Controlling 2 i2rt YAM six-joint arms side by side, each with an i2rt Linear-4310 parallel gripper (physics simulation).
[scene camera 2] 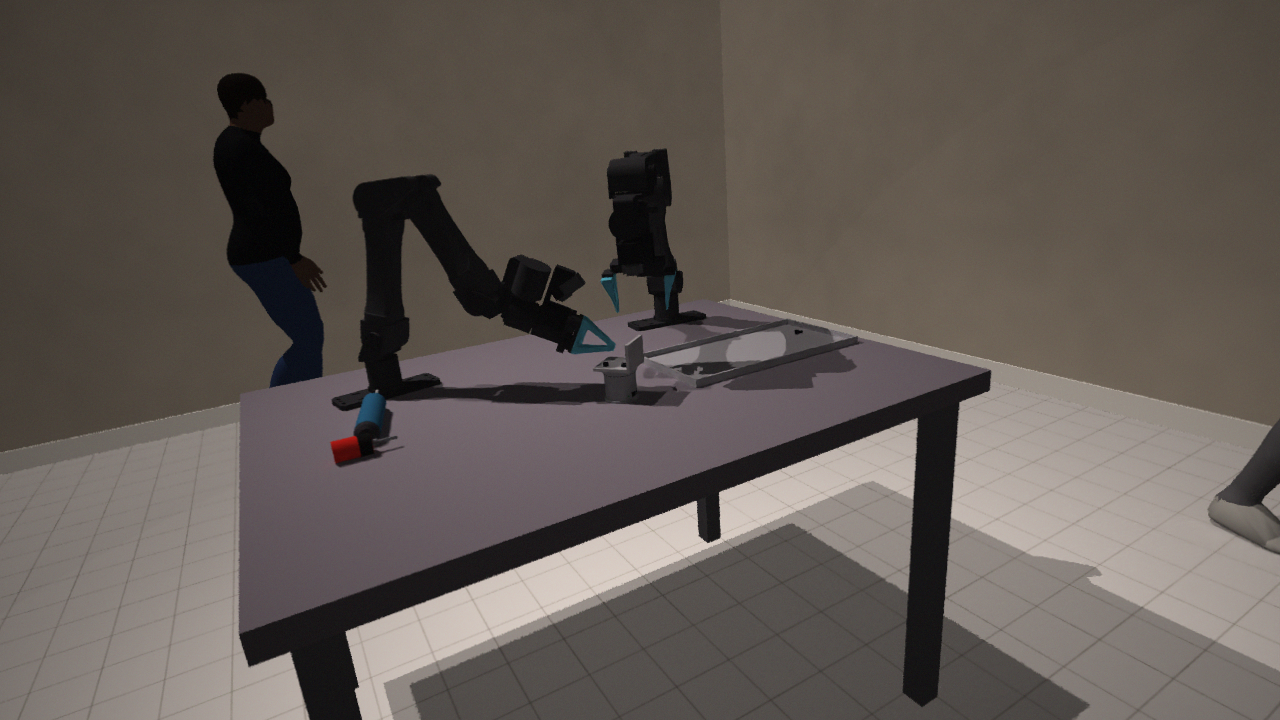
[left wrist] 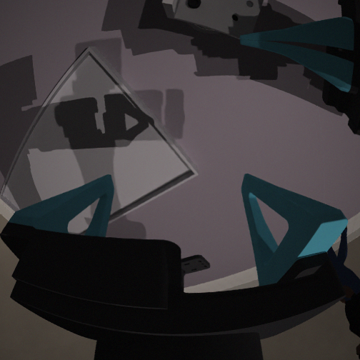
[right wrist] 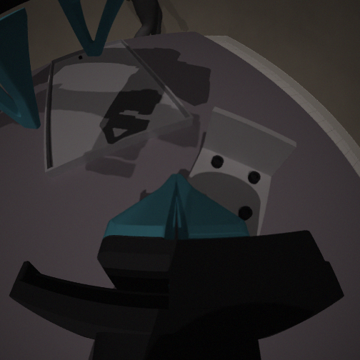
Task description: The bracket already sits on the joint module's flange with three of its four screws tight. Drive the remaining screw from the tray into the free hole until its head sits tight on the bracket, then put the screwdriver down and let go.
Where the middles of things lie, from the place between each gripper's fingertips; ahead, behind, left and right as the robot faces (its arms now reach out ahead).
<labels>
Right now my right hand is 4 cm short of the grey bracket [scene camera 2: 634, 356] and 2 cm to the left of it. Round my right hand: grey tray [scene camera 2: 699, 361] (1 cm ahead, 33 cm to the left, 8 cm below); blue screwdriver [scene camera 2: 370, 419] (19 cm behind, 41 cm to the right, 6 cm below); joint module [scene camera 2: 620, 388] (4 cm ahead, 2 cm to the right, 5 cm below).
I see the grey bracket 80 mm ahead of my left hand, 120 mm to the right of it and 50 mm below it. From my left hand the other things lie so: grey tray 60 mm ahead, 230 mm to the left, 130 mm below; then blue screwdriver 150 mm behind, 510 mm to the right, 110 mm below; then joint module 80 mm ahead, 120 mm to the right, 100 mm below.
</labels>
